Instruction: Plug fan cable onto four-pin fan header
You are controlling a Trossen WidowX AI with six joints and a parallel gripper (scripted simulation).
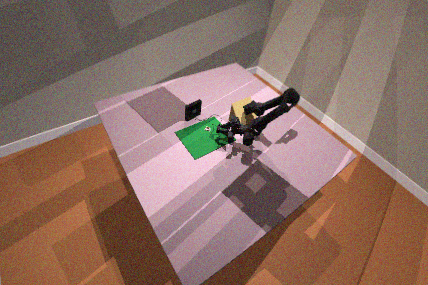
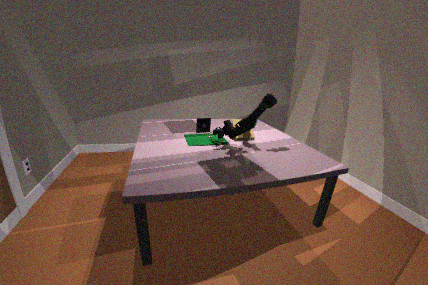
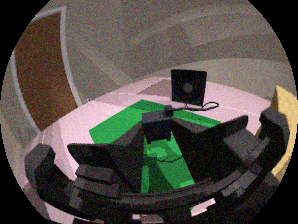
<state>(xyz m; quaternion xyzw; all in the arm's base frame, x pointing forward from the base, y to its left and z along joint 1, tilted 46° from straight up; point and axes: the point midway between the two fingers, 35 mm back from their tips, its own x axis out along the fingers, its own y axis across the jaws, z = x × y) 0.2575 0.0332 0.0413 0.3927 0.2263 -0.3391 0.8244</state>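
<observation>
Now: gripper tip 5 cm short of the green board, 4 cm to the left of it and 9 cm above it. The rest, counted from my gripper tip: four-pin header (1 cm ahead, 8 cm to the right, 8 cm below); then dark plug (1 cm below); then black fan (2 cm ahead, 22 cm to the right, 2 cm below).
</observation>
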